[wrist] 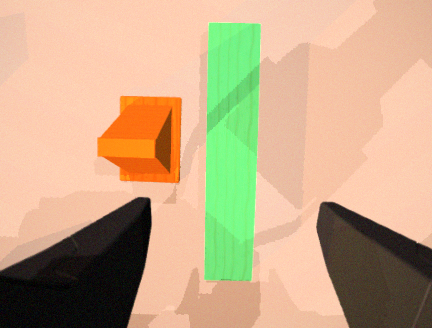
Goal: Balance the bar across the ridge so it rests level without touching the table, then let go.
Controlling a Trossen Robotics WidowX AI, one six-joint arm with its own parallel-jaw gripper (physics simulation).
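Places are measured from the arm's base along level axes (x left, y back, z up), in millimetres.
Where they show: gripper, fingertip midpoint: (235, 213).
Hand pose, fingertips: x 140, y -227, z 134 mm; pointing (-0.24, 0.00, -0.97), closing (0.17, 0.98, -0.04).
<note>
After its pixels a point has its place.
The green bar (232, 165) {x 142, y -224, z 16 mm} lies flat on the table, its long side running up and down the wrist view, a little right of the ridge. The orange ridge (126, 147) {x 118, y -278, z 65 mm} stands on its square-edged base at the left, its narrow top toward the camera; bar and ridge are apart. My gripper (235, 213) {x 140, y -227, z 134 mm} is open, with one dark fingertip to the left and one to the right of the bar's lower half. The fingers are above the bar, and nothing is held between them. The left fingertip is just below the ridge's base in the view.
The pale pinkish table (75, 60) {x 56, y -323, z 0 mm} carries several patchy shadows, some around the bar and to its right. A narrow strip of table separates the ridge's base from the bar.
</note>
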